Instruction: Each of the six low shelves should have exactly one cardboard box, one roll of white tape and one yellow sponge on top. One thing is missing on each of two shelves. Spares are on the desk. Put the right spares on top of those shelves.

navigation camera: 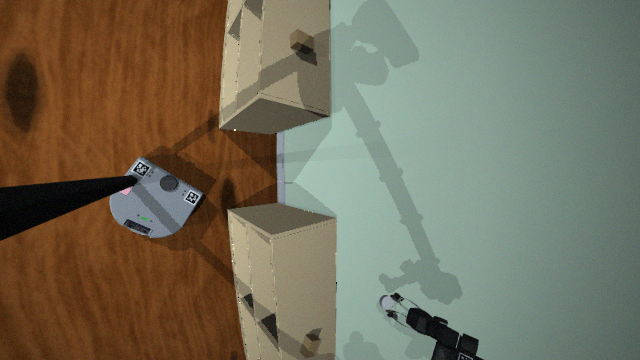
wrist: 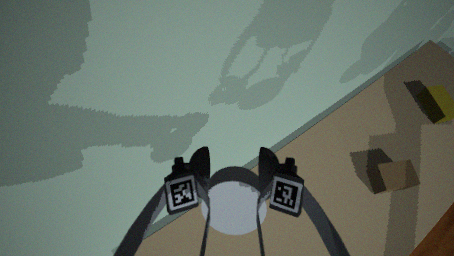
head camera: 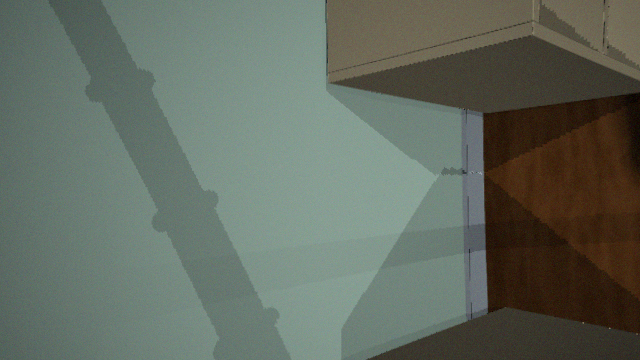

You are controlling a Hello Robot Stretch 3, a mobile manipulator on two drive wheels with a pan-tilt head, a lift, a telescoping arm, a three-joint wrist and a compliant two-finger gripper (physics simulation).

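My gripper point(navigation camera: 393, 305) point(wrist: 233, 163) is shut on a roll of white tape point(navigation camera: 386, 302) point(wrist: 235, 210), near the wall, beside the lower shelf point(navigation camera: 300, 270) in the navigation view. In the wrist view a shelf top point(wrist: 325, 150) carries a cardboard box point(wrist: 400, 176) and a yellow sponge point(wrist: 443, 102), lying to the right of the gripper. The navigation view shows a cardboard box point(navigation camera: 311, 344) on the lower shelf and another cardboard box point(navigation camera: 301, 39) on the upper shelf point(navigation camera: 280, 77). Parts of two shelves point(head camera: 430, 35) point(head camera: 505, 340) show in the head view. The desk does not show.
The pale green wall point(head camera: 280, 165) point(navigation camera: 525, 150) point(wrist: 140, 90) runs behind the shelves, with arm shadows on it. A gap separates the two shelves. My grey base point(navigation camera: 155, 205) stands on the wooden floor point(navigation camera: 100, 100) in front of this gap, with the black mast point(navigation camera: 55, 200) above it.
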